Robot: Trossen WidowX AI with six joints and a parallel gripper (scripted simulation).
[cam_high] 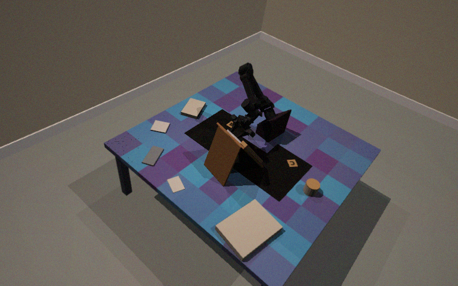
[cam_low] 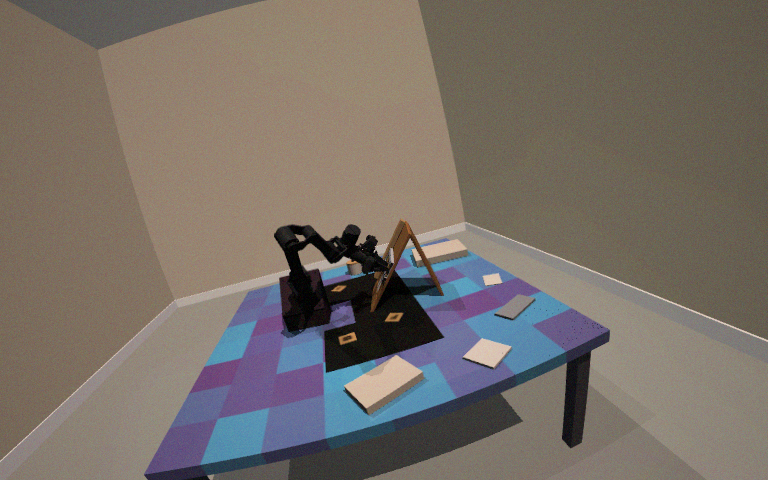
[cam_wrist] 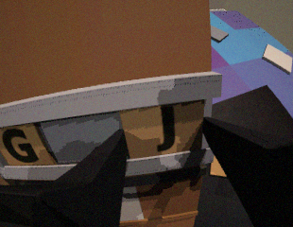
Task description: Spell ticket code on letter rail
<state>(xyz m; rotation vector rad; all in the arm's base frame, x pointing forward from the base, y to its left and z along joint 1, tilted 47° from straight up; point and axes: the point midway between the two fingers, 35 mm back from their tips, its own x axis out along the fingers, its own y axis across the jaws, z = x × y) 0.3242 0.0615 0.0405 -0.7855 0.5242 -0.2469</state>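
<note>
Now: gripper tip 12 cm to the right of the tan letter tile. From my gripper tip the other things lie so: ticket (8 cm below, 7 cm to the left, 5 cm behind); then black mat (16 cm below, 16 cm behind, 2 cm to the left); then grey card (40 cm ahead, 25 cm to the right, 16 cm below).
</note>
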